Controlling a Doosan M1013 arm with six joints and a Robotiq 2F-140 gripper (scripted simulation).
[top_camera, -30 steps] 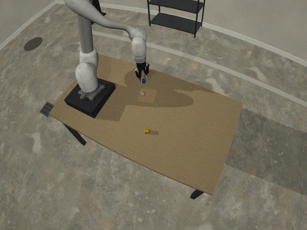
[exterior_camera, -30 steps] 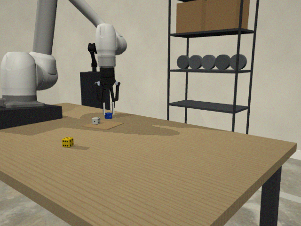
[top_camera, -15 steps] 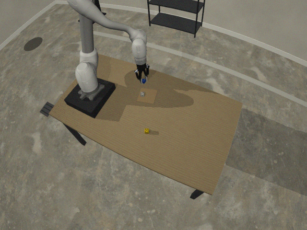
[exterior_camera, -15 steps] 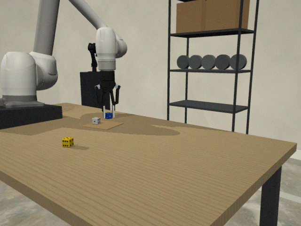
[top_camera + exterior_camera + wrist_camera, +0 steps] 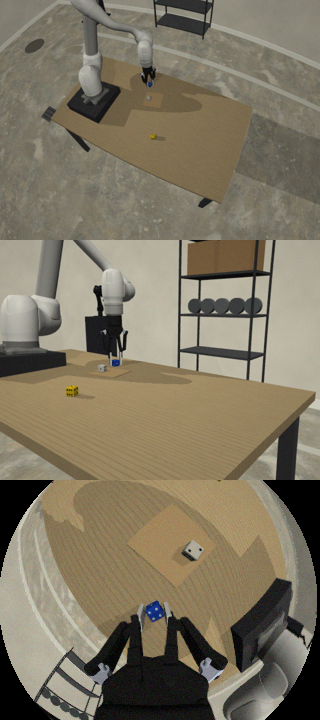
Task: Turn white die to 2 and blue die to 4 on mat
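The blue die is 2 cm below my hand. Also, from my hand: white die: 13 cm to the right, 7 cm ahead, 2 cm below; mat: 11 cm to the right, 10 cm ahead, 3 cm below; yellow die: 39 cm to the right, 28 cm ahead, 2 cm below.
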